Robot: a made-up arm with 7 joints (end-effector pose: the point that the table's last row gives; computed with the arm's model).
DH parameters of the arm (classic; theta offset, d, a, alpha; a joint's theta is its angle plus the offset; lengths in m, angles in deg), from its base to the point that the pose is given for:
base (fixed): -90 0.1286 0 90
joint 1: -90 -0.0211 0.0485 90
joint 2: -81.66 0 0.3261 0
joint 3: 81.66 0.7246 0.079 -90
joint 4: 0 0.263 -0.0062 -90
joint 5: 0 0.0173 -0.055 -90
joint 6: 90 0.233 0.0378 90
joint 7: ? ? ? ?
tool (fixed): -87.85 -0.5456 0 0
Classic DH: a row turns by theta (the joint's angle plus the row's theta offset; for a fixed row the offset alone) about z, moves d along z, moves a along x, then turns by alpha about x.
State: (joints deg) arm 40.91 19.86 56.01 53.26 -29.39 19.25 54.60
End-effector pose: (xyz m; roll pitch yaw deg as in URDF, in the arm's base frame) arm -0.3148 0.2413 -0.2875 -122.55 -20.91 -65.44
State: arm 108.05 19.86 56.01 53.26 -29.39 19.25 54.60
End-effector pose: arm -0.3148 -0.2896 -0.2554 156.92 -67.15 -0.18
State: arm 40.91 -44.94 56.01 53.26 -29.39 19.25 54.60
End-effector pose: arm -0.0243 0.0828 -0.4703 -73.30 -48.31 -50.30
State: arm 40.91 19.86 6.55 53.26 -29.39 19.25 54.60
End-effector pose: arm -0.1317 -0.0795 -0.6576 -85.93 -40.97 -51.47
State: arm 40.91 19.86 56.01 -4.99 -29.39 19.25 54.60
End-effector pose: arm -0.3010 0.6706 -0.6549 -86.07 -5.26 -118.47
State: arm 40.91 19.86 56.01 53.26 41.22 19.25 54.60
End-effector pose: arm 0.0380 0.2438 -0.7940 -70.03 6.22 -31.04
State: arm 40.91 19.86 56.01 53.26 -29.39 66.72 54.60
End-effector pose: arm -0.3031 0.4349 -0.6886 -76.26 -27.48 -107.01
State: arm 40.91 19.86 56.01 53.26 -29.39 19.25 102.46
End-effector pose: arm -0.2730 0.1966 -0.2327 -152.31 -55.42 -20.78
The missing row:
joint 7: 2.15 0 0.1012 180
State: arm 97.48 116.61 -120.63 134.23 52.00 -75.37 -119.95
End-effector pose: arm -0.3004 -0.2132 -1.0129 12.58 -47.08 62.07
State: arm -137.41 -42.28 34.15 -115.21 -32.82 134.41 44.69
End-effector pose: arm 0.5514 -0.4260 0.1859 22.35 14.86 -77.43
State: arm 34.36 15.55 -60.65 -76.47 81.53 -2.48 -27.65
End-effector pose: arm 0.4747 0.5324 -0.2054 173.97 -62.56 -140.96
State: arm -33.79 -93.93 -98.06 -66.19 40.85 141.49 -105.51
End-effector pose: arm 0.5997 0.3572 0.3578 40.84 -15.11 -61.42
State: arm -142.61 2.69 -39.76 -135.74 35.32 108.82 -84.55
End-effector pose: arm 0.0676 0.0374 0.4443 30.14 -32.03 82.01
